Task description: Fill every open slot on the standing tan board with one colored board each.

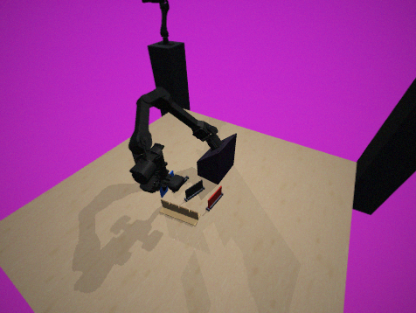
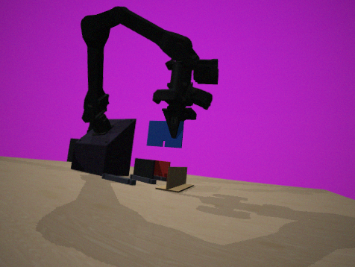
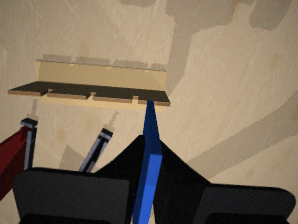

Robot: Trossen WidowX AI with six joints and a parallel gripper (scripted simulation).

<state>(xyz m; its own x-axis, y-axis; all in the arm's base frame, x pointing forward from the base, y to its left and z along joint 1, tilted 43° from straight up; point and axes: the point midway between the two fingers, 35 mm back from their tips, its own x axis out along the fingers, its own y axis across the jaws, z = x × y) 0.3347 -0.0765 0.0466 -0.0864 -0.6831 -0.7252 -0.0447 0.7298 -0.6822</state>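
Right now my gripper tip is 11 cm above the tan board and 6 cm to the right of it. Also, from my gripper tip: black board (12 cm behind, 11 cm below, 7 cm to the left); then blue board (3 cm behind); then red board (18 cm to the left, 13 cm behind, 11 cm below).
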